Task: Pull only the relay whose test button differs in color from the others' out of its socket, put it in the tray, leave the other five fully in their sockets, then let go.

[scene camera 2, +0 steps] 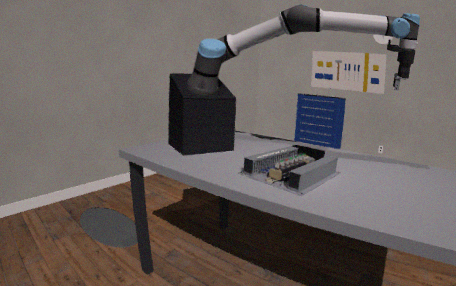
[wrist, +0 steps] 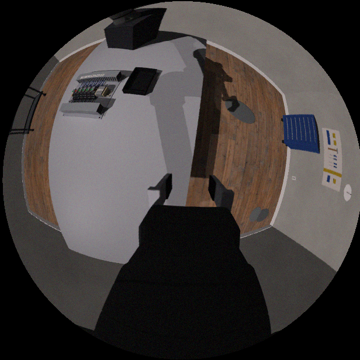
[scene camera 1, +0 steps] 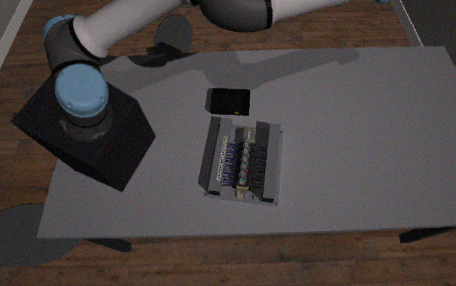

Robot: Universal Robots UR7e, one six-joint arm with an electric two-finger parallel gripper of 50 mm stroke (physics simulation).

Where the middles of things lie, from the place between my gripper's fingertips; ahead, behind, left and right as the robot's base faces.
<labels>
Now: hand 490 mm to the left of the grey board (scene camera 1: 227, 192), 370 mm above it and 270 mm past it.
</labels>
